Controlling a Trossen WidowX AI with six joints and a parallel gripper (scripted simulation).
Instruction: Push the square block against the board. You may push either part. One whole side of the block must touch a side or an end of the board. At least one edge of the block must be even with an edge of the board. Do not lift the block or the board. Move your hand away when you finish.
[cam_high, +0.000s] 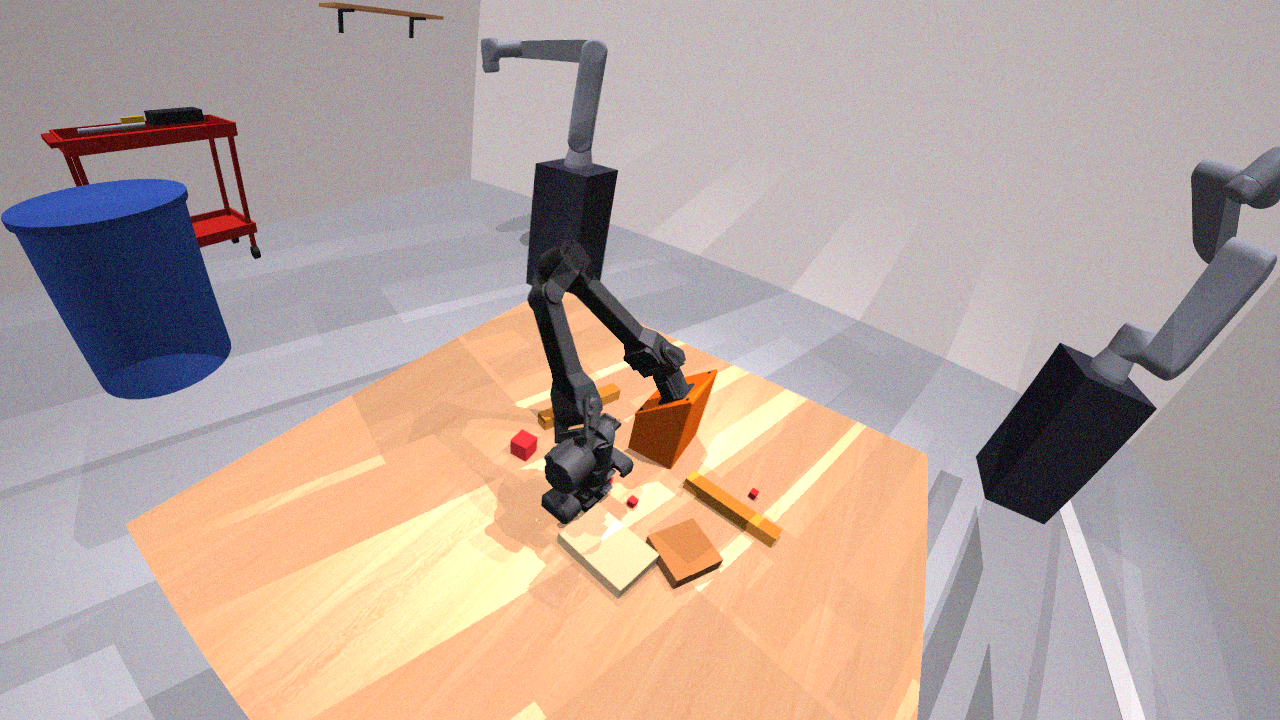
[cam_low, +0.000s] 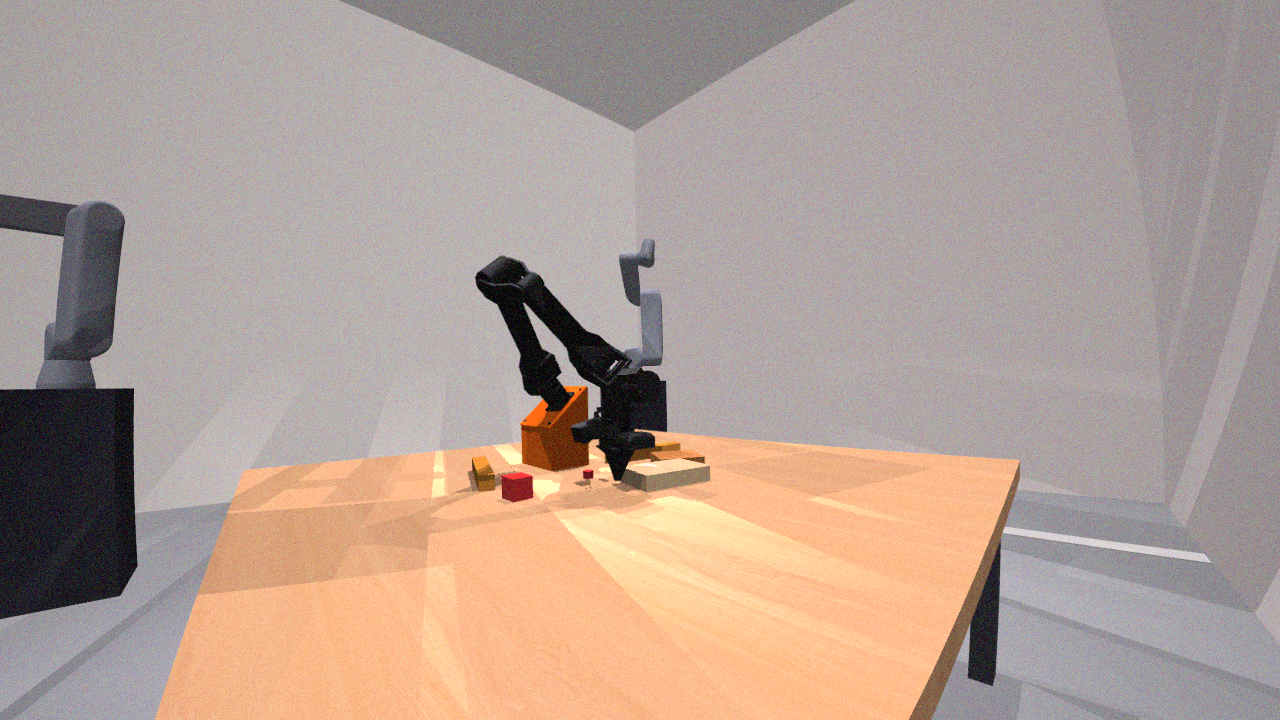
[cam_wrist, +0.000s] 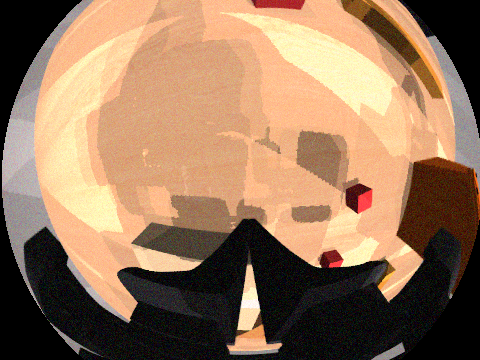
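The beige board is 80 mm to the left of my gripper tip, 50 mm ahead of it and 10 mm above it. Also, from my gripper tip: red cube: 190 mm to the right, 60 mm behind, 10 mm above; square block: 200 mm to the left, 10 mm behind, 10 mm above.
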